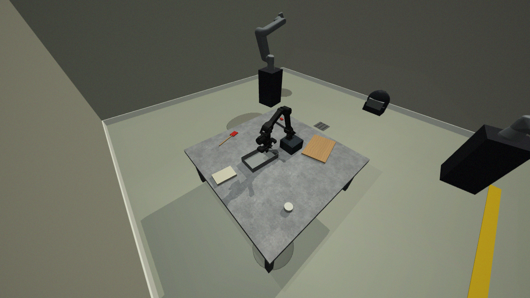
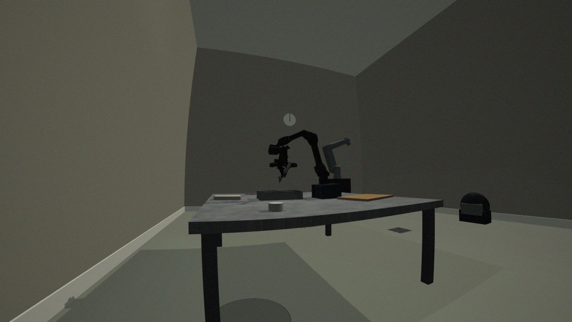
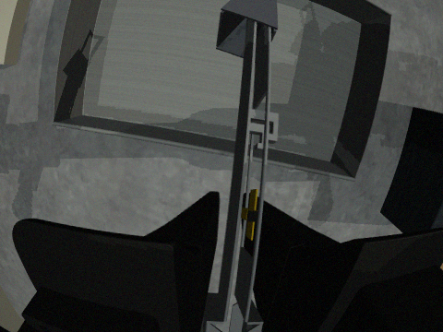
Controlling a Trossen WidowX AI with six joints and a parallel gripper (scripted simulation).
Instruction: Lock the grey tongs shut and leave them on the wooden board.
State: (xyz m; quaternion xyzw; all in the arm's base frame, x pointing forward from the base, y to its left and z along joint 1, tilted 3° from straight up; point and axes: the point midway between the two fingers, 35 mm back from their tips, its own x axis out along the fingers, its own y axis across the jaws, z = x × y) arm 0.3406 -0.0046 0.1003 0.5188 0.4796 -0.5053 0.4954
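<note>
My gripper tip is 520 mm past the wooden board, 270 mm to the right of it and 150 mm above it. The rest, counted from my gripper tip: roasting tin (90 mm to the right, 120 mm below); then yellow piece (10 mm to the right, 30 mm above); then cream slab (350 mm ahead, 190 mm to the right, 140 mm below).
</note>
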